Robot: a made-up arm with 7 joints. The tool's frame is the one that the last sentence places.
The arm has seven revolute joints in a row. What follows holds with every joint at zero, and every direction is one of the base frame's. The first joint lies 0.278 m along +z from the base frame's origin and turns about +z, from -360 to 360 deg. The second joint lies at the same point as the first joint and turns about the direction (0, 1, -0.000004), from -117.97 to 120 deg. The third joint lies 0.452 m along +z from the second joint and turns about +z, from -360 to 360 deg. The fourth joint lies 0.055 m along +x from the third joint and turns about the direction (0, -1, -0.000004), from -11 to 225 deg. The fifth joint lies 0.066 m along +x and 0.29 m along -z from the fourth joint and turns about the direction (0, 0.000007, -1), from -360 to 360 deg. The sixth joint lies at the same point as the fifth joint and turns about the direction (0, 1, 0.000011), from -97 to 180 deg. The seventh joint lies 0.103 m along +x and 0.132 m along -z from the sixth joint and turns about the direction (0, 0.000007, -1), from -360 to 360 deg. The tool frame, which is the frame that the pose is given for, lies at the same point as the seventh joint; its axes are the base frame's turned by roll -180, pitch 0 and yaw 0 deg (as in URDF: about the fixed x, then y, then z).
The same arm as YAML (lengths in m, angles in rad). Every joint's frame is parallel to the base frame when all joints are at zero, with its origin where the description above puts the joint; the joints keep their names.
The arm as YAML. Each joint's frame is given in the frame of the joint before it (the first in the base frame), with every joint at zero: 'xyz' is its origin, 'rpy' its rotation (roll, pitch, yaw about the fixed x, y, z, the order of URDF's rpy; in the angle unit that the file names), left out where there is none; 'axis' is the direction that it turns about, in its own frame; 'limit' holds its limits. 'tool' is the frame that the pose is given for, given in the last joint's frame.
units:
  length: m
  angle: rad
joints:
  - name: joint 1
    type: revolute
    origin:
      xyz: [0.0, 0.0, 0.278]
    axis: "+z"
    limit:
      lower: -6.2832
      upper: 6.2832
  - name: joint 2
    type: revolute
    origin:
      xyz: [0.0, 0.0, 0.0]
    axis: "+y"
    limit:
      lower: -2.059
      upper: 2.0944
  - name: joint 3
    type: revolute
    origin:
      xyz: [0.0, 0.0, 0.452]
    axis: "+z"
    limit:
      lower: -6.2832
      upper: 6.2832
  - name: joint 4
    type: revolute
    origin:
      xyz: [0.055, 0.0, 0.0]
    axis: "-y"
    limit:
      lower: -0.192
      upper: 3.927
  - name: joint 5
    type: revolute
    origin:
      xyz: [0.066, 0.0, -0.29]
    axis: "-z"
    limit:
      lower: -6.2832
      upper: 6.2832
  - name: joint 6
    type: revolute
    origin:
      xyz: [0.0, 0.0, 0.0]
    axis: "+y"
    limit:
      lower: -1.693
      upper: 3.1416
  - name: joint 7
    type: revolute
    origin:
      xyz: [0.103, 0.0, -0.132]
    axis: "-z"
    limit:
      lower: -6.2832
      upper: 6.2832
tool:
  origin:
    xyz: [0.0, 0.0, 0.0]
    rpy: [3.1416, 0.0, 0.0]

